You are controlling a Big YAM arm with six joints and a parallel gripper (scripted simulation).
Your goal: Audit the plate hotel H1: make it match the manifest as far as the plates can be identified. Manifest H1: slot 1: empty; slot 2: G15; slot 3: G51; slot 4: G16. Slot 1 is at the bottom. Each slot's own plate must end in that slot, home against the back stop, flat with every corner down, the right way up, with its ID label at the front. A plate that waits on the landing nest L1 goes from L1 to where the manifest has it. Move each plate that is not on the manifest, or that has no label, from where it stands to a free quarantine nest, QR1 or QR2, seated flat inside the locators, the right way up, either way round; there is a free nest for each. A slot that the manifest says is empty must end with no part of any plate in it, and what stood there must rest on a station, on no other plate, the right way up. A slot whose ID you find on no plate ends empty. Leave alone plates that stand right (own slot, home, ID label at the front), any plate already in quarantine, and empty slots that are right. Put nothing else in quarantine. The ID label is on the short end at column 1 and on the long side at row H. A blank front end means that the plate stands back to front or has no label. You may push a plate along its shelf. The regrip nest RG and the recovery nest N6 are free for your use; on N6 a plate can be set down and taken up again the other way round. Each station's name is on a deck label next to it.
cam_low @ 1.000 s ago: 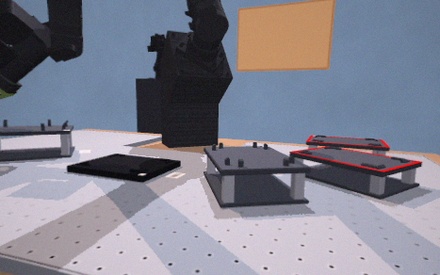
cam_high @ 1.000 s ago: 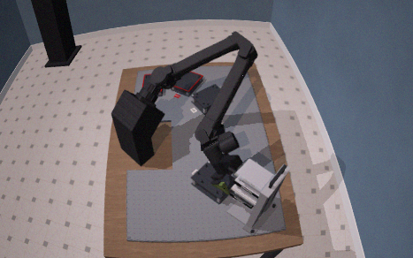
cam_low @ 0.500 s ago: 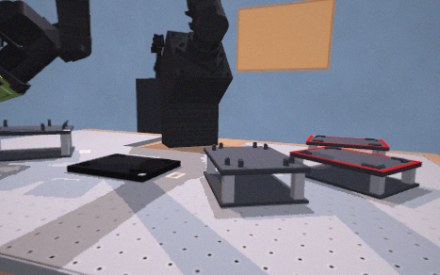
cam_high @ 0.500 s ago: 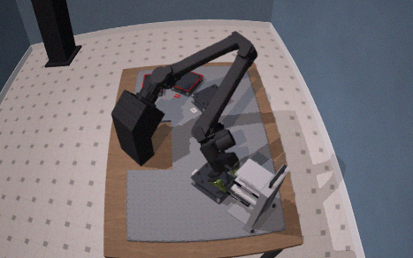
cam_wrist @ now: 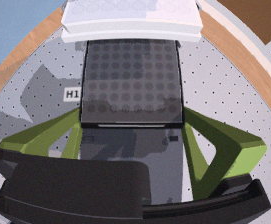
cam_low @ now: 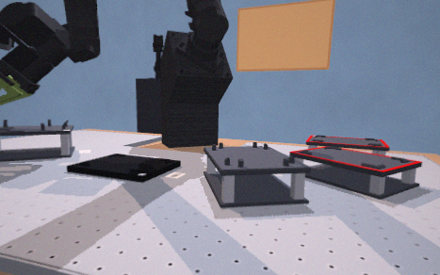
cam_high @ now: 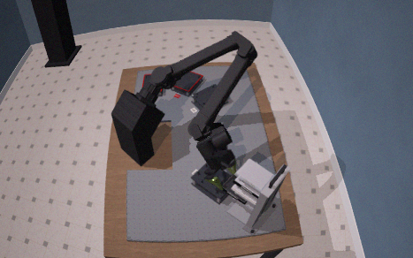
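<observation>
The dark plate is 4 cm ahead of my hand and 3 cm to the right of it. Round my hand: flat black pad: 32 cm to the left, 11 cm below, 7 cm behind; then h1 deck label: 11 cm below, 10 cm ahead, 4 cm to the left; then red-edged quarantine nest: 66 cm to the left, 44 cm behind, 8 cm below.
</observation>
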